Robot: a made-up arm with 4 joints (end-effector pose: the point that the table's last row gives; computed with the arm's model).
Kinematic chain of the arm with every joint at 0, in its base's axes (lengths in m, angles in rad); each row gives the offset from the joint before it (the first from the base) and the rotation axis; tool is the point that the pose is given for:
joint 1: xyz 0 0 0.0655 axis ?
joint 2: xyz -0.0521 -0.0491 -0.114 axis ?
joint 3: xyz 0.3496 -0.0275 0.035 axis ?
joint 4: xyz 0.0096 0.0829 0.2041 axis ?
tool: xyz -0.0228 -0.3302 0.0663
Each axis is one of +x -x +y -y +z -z.
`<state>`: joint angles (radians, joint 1 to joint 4).
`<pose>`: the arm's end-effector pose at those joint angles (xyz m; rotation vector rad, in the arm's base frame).
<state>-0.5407 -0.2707 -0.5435 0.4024</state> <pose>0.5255 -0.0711 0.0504 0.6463 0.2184 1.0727</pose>
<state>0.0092 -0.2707 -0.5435 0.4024</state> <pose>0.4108 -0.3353 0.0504 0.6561 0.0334 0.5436</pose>
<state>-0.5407 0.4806 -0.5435 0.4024</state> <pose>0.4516 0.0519 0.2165 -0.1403 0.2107 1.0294</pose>
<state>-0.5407 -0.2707 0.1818 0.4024</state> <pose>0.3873 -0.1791 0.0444 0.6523 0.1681 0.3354</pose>
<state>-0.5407 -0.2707 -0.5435 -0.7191</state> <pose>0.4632 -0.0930 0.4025 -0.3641 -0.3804 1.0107</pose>
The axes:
joint 1: -z
joint 2: -x
joint 3: -z
joint 4: +x

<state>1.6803 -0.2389 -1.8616 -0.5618</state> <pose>-0.2036 -0.4361 0.4107 -0.6052 -0.2795 0.1100</pose>
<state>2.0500 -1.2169 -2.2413 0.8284</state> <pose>-0.2622 -0.3753 0.0403 0.0924 -0.8517 0.5533</pose>
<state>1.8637 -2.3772 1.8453 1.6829</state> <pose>-0.0647 -0.3492 0.0008 -1.1760 0.5933 0.5053</pose>
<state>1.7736 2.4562 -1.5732 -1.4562</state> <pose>0.3017 -0.2525 -0.4675 -0.3967 1.9027 1.5776</pose>
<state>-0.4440 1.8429 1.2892 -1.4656</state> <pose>0.1497 0.6245 -0.2192 -2.2701 -0.8610 -1.7818</pose>
